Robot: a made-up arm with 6 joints.
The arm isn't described. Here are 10 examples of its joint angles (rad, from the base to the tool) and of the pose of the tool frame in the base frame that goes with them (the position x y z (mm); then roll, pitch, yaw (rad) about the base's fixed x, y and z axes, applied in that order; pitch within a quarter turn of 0, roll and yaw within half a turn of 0).
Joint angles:
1: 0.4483 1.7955 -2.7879 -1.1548 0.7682 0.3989
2: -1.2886 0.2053 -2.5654 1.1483 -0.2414 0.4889
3: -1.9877 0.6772 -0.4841 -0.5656 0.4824 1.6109
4: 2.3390 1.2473 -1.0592 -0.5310 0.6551 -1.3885
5: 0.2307 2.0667 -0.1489 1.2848 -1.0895 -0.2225
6: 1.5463 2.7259 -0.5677 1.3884 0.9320 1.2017
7: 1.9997 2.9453 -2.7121 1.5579 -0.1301 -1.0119
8: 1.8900 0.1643 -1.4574 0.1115 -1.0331 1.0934
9: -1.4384 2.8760 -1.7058 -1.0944 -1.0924 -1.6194
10: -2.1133 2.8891 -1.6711 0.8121 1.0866 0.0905
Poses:
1: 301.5 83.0 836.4 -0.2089 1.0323 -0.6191
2: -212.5 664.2 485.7 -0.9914 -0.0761 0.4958
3: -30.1 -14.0 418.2 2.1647 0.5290 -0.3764
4: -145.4 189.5 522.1 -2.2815 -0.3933 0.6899
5: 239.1 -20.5 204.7 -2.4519 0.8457 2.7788
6: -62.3 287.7 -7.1 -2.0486 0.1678 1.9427
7: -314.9 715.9 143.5 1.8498 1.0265 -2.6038
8: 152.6 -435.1 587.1 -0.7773 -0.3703 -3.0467
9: 151.5 -612.9 -31.6 -1.8162 -0.4768 -1.9541
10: -228.6 -488.5 -84.5 2.7924 -0.7609 0.4454
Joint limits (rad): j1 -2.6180..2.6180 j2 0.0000..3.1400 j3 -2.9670..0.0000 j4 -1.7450..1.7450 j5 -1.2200..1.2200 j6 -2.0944..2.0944
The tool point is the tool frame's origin. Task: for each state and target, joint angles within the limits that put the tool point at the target. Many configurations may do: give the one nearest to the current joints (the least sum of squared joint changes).
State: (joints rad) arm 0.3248 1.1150 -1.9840 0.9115 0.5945 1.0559
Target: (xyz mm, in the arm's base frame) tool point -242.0 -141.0 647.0
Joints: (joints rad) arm 0.6855 0.3500 -1.5305 0.7994 0.7742 1.0559
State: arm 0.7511 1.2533 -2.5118 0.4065 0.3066 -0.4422
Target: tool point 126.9 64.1 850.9
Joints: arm 0.3954 1.3000 -2.1677 0.3171 0.3841 -0.4422
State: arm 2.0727 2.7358 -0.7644 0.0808 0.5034 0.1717
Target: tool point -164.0 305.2 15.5
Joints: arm 2.0540 2.5390 -0.7980 0.0790 0.5152 0.1717
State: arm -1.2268 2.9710 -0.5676 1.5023 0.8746 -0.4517
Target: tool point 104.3 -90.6 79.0
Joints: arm -1.0625 2.9355 0.0000 1.1688 0.6203 -0.4517
